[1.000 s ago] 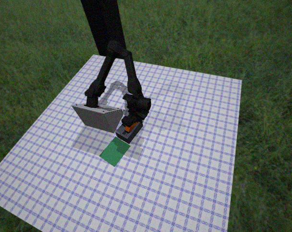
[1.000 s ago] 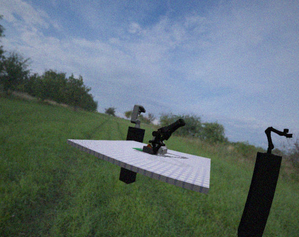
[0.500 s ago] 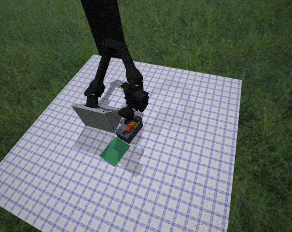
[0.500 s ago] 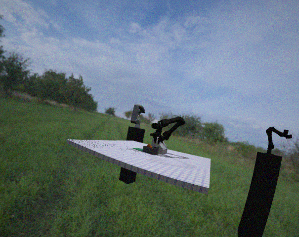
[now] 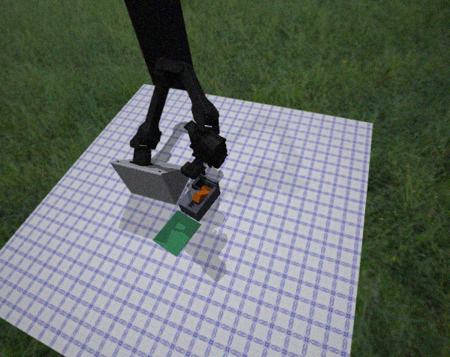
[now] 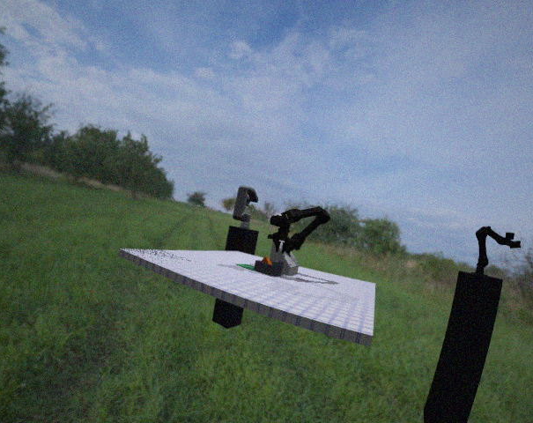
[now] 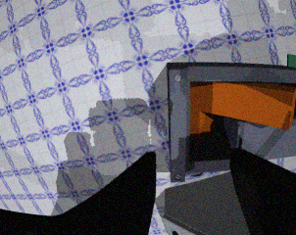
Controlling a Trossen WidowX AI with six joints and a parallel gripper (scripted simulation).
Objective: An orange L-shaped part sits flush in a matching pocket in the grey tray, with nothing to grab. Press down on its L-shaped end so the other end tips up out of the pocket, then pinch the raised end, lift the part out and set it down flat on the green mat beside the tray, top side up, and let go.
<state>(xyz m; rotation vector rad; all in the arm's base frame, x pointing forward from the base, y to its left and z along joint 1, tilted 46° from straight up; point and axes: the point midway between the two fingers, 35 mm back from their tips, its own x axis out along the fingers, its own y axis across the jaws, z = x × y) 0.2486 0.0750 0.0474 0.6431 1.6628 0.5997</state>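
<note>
Right now the orange L-shaped part is 10 mm behind my gripper tip, 40 mm to the right of it and 100 mm below it. From my gripper tip the other things lie so: green mat (30 mm behind, 220 mm to the right, 160 mm below).
</note>
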